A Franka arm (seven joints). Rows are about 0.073 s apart.
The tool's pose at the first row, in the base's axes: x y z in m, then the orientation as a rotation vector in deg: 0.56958 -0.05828 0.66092 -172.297 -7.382 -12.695
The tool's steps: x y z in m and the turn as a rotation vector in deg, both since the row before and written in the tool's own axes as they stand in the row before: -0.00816 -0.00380 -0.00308 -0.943 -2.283 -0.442; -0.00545 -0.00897 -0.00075 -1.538 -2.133 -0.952; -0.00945 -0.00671 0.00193 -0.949 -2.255 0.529; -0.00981 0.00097 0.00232 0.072 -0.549 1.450; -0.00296 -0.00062 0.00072 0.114 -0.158 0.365; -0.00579 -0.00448 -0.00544 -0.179 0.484 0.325
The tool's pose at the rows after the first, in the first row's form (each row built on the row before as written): 0.56075 -0.05554 0.66315 -173.544 -8.199 -9.415; 0.55439 -0.04722 0.66417 -175.290 -9.769 -6.426; 0.54439 -0.04144 0.66200 -176.473 -9.086 -3.043; 0.53481 -0.04326 0.65927 -176.518 -6.876 -2.127; 0.53183 -0.04283 0.65851 -176.430 -6.319 -1.859; 0.52563 -0.03911 0.66407 -176.597 -5.798 -2.601
